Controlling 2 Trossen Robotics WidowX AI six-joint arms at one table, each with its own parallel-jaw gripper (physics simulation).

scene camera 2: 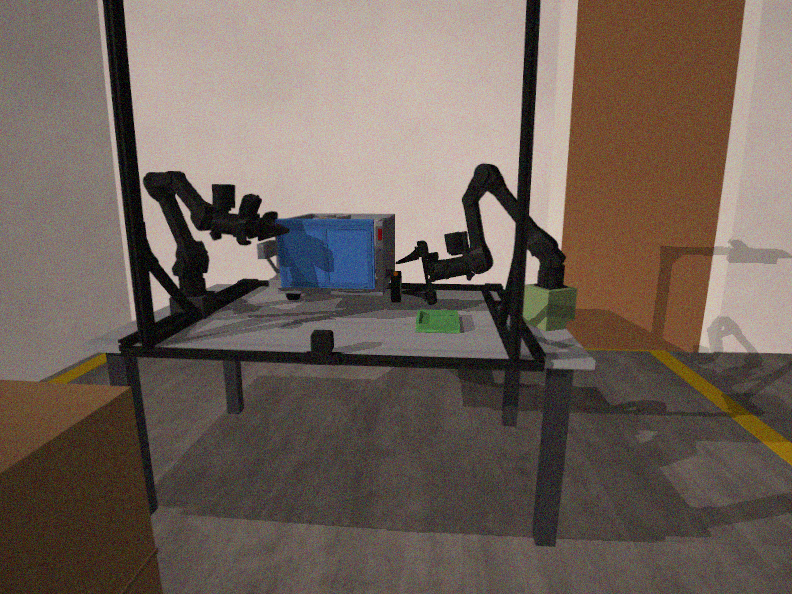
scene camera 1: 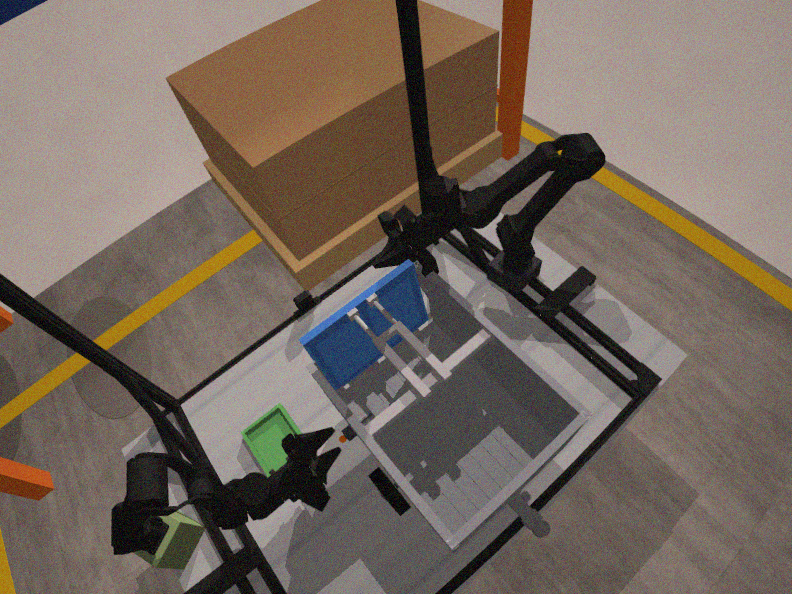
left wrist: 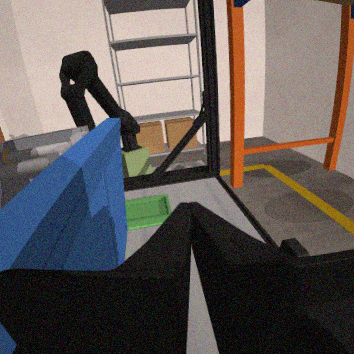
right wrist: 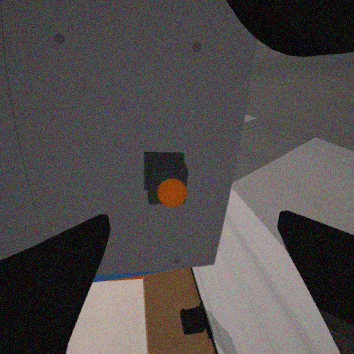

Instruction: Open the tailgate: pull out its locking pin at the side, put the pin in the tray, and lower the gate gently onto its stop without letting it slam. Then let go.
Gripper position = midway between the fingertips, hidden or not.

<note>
My left gripper (scene camera 1: 373,266) is shut and touches a grey truck bed. My right gripper (scene camera 1: 337,439) is open, with nothing in its grasp. Also in view: a blue tailgate (left wrist: 71,216).
My left gripper shows as well in scene camera 2 (scene camera 2: 288,230) and in the left wrist view (left wrist: 187,210). My right gripper is seen too in scene camera 2 (scene camera 2: 398,278) and in the right wrist view (right wrist: 194,221).
</note>
